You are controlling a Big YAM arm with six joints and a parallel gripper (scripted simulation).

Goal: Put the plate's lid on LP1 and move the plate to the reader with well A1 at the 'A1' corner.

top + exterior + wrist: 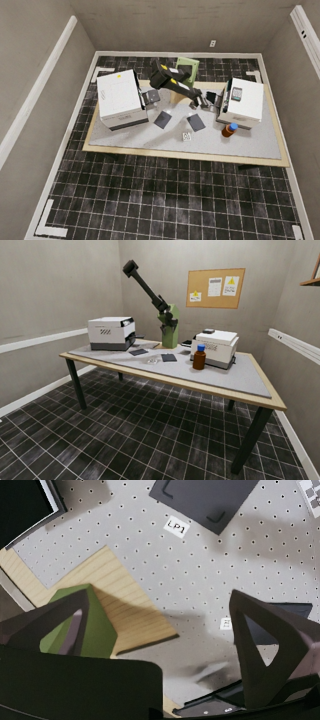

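The dark flat lid lies 170 mm to the left of my hand, 140 mm behind it and 100 mm below it. From my hand the other things lie so: brown capped bottle: 300 mm to the left, 180 mm ahead, 90 mm below; then white well plate: 170 mm to the left, 140 mm behind, 110 mm below.
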